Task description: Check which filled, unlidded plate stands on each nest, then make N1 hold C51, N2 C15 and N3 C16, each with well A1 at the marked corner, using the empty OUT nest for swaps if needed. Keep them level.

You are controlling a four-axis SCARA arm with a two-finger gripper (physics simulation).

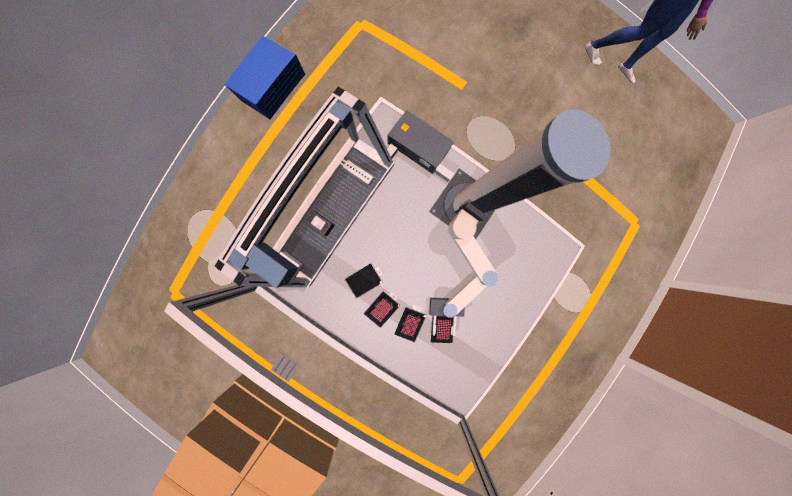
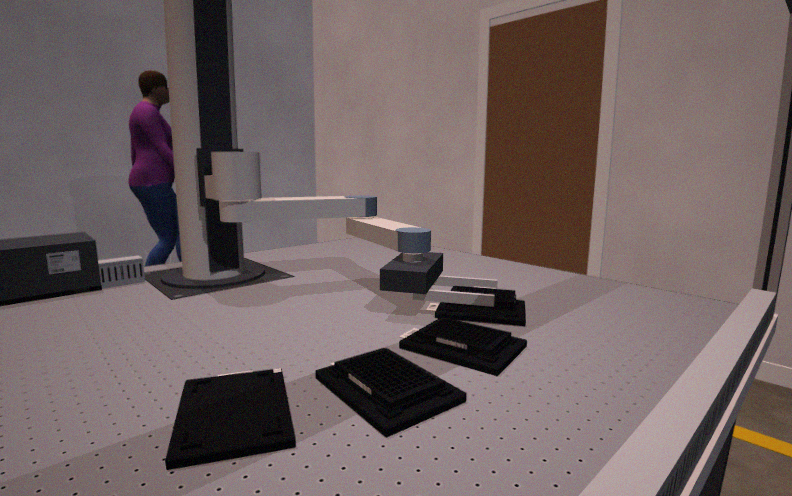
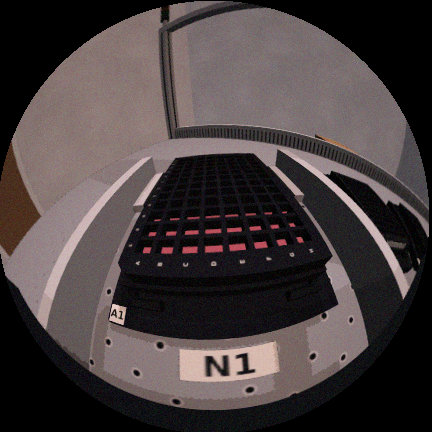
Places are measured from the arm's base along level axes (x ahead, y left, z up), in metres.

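Pixels of known places: gripper, between the fingertips: (image 1: 443,334) (image 2: 495,292) (image 3: 215,159); arm's base, origin of its link: (image 2: 215,279).
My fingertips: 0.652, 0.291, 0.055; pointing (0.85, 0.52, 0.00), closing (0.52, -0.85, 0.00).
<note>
For each thing: its middle in the pictures, then the offset to it from my fingertips, as dx, dy, dz. "pt": a spot on its surface instead.
- nest N1, middle of its body: (image 3: 217,213) (image 2: 481,307) (image 1: 442,328) -0.022, -0.012, -0.034
- nest's A1 mark, middle of its body: (image 3: 117,313) -0.115, -0.005, -0.031
- far nest, middle of its body: (image 2: 233,408) (image 1: 363,280) +0.005, -0.519, -0.034
- dark box, a spot on its surface: (image 2: 46,265) pt -0.687, -0.638, +0.030
My gripper (image 1: 444,324) (image 2: 495,291) (image 3: 215,159) is shut on a black, unlidded plate (image 1: 444,331) (image 2: 505,296) (image 3: 213,265) with red wells. The plate looks level, on or very slightly above nest N1 (image 2: 508,318) (image 3: 225,312); contact cannot be told. Its row A, column 1 end is on the same side as the nest's A1 mark (image 3: 117,314). Its code does not show. Two more filled plates, a middle one (image 1: 410,323) (image 2: 470,334) and another (image 1: 382,309) (image 2: 397,373), stand on neighbouring nests; their side labels are unreadable. The far nest (image 1: 362,280) (image 2: 233,414) is empty.
The arm's column (image 1: 514,169) (image 2: 181,140) stands behind the nests. A dark box (image 1: 420,140) (image 2: 46,265) is beside it. A gantry machine (image 1: 292,181) stands at the left of the table. A person (image 1: 631,40) (image 2: 151,151) is behind the table.
</note>
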